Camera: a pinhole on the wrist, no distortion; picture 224 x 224 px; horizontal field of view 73.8 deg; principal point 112.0 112.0 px. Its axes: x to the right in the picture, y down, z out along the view. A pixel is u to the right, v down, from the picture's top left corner.
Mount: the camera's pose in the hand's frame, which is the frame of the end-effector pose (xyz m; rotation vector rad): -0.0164 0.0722 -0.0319 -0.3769 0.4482 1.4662
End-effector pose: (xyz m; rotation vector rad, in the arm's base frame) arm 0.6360 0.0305 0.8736 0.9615 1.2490 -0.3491
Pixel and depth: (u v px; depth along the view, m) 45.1 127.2 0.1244
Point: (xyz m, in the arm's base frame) 0.7557 -0.0048 0.9331
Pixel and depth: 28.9 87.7 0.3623
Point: 0.9507 -0.2035 0.8586
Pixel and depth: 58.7 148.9 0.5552
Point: 1.0789 -0.3162 1.0746
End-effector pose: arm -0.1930 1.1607 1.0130 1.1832 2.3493 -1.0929
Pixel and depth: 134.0 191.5 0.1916
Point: 0.0200 1.0870 0.8894
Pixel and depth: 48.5 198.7 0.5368
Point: 0.0882 0.6423 0.7258
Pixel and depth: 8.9 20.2 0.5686
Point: -0.4596 0.8744 0.3907
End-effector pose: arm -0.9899 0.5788 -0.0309 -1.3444 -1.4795 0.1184
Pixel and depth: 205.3 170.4 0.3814
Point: -0.8369 0.7494 -0.5083
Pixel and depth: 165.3 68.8 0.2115
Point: -0.9010 0.7707 -0.1997
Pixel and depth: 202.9 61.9 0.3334
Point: -0.8062 0.9003 -0.2889
